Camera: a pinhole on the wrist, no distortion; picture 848 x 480 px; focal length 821.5 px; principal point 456.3 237.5 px. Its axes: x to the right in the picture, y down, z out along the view. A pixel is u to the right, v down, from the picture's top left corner.
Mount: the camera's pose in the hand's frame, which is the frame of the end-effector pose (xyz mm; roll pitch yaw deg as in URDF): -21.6 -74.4 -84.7 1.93 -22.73 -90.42
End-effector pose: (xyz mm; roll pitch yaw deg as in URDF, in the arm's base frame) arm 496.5 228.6 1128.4 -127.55 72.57 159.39
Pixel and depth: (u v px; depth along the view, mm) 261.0 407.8 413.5
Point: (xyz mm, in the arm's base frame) 714.0 40.5 989.2
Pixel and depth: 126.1 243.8 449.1
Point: 819.1 60.3 1047.3
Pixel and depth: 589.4 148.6 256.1
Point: 544.0 60.6 1156.1
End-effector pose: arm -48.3 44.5 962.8 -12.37 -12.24 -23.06
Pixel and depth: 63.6 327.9 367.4
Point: 37.0 295.7 1095.4
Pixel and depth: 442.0 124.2 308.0
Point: -114.4 170.6 1123.8
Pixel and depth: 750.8 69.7 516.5
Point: -246.6 186.9 1380.7
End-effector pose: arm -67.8 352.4 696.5 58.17 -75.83 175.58
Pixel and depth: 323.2 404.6 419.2
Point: 197.4 489.2 813.4
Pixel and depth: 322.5 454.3 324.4
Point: 110.2 453.2 795.4
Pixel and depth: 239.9 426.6 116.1
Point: -62.6 362.3 699.4
